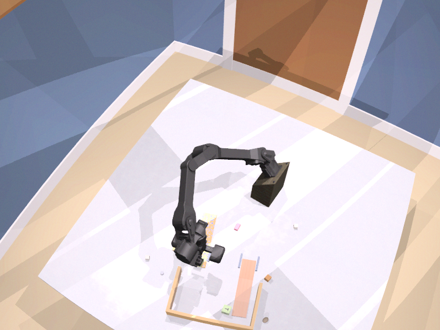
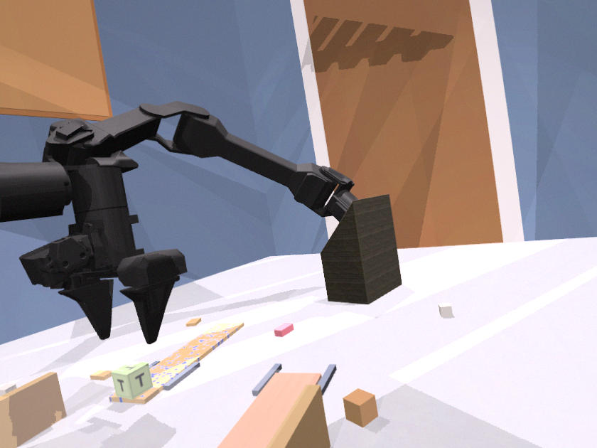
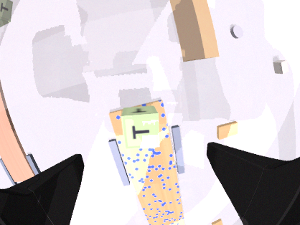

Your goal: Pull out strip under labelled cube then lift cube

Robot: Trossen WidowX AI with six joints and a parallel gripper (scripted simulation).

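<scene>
Right now the pink block is 21 cm behind my gripper tip, 4 cm to the left of it and 6 cm below it. From my gripper tip the other things lie so: orange cube (8 cm behind, 26 cm to the left, 6 cm below).
</scene>
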